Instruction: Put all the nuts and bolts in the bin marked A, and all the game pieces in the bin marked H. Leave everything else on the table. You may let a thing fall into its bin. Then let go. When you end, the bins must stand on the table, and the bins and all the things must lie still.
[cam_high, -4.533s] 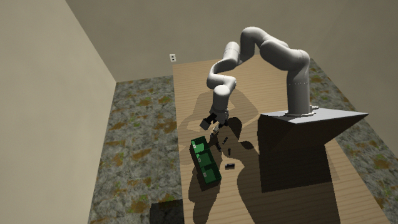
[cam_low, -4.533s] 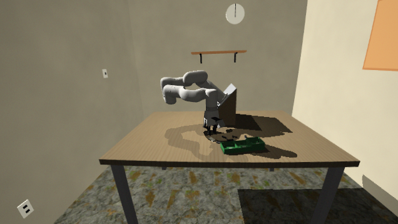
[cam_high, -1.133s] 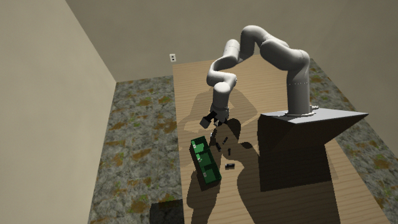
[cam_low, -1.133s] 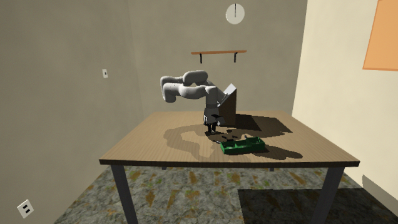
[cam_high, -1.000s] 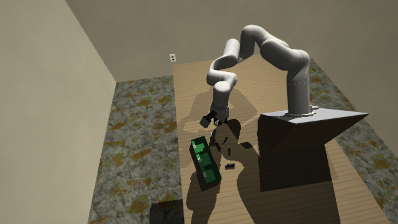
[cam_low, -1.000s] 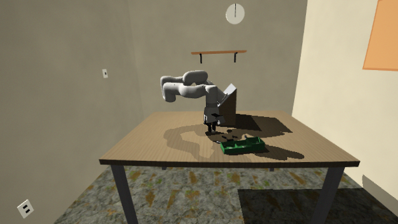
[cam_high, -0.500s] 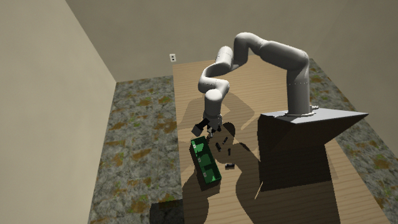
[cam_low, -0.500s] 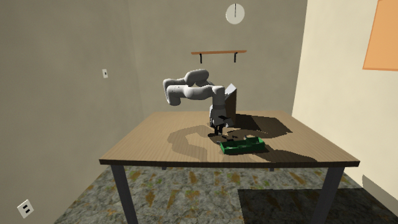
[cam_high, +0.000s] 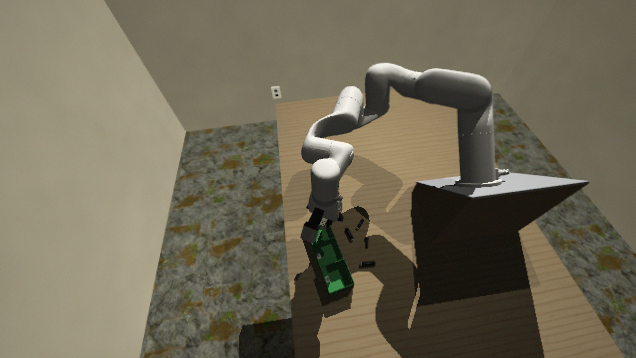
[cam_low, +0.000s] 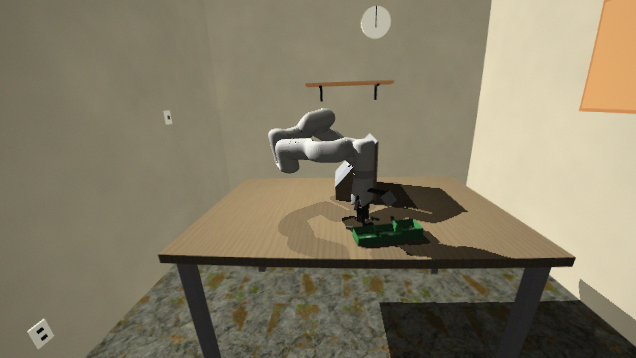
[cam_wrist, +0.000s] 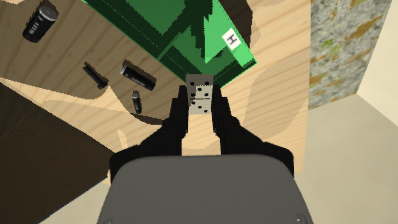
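The dark bolt lies 14 cm behind my hand, 8 cm below it and 6 cm to the left of it. The rest, counted from my hand: small nut 8 cm below, 6 cm behind, 5 cm to the right; green bin 9 cm to the left, 7 cm below; white game piece 2 cm below.
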